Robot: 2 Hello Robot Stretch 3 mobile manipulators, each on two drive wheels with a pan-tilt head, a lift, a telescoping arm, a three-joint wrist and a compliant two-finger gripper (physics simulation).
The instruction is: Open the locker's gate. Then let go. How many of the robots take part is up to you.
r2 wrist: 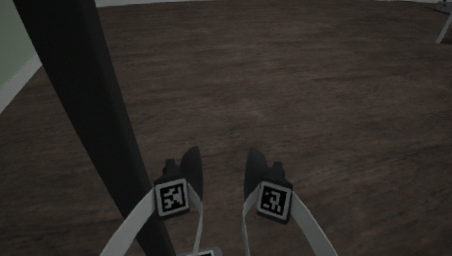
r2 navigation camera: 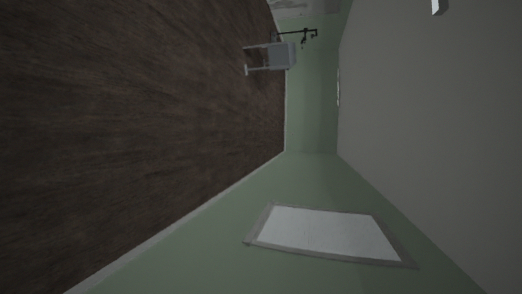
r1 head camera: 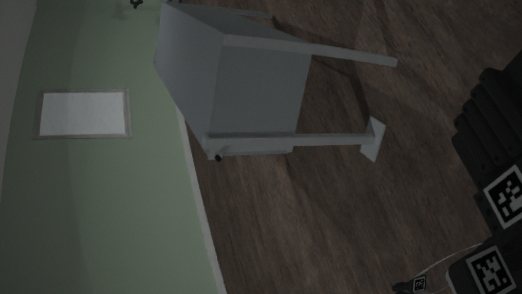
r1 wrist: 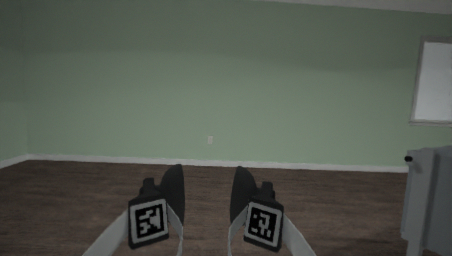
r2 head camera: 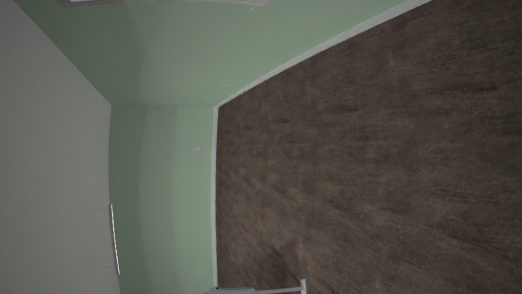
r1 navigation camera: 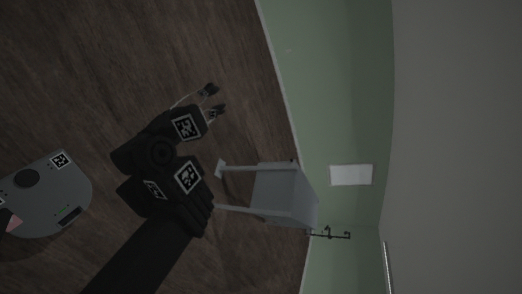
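Observation:
The grey locker stands on legs near the green wall. A thin panel, which looks like the gate, lies close against one side, with a black knob near its top. r1's gripper is open and empty, out to the left of the locker in the r1 wrist view, apart from it. r2's gripper is open and empty over the floor, far from the locker; one locker leg shows there.
r1's base is at the left of its navigation view. The other robot shows beyond the locker. In r2's navigation view, r1's dark mast stands beside the locker. A window is on a wall. A dark arm crosses r2's wrist view.

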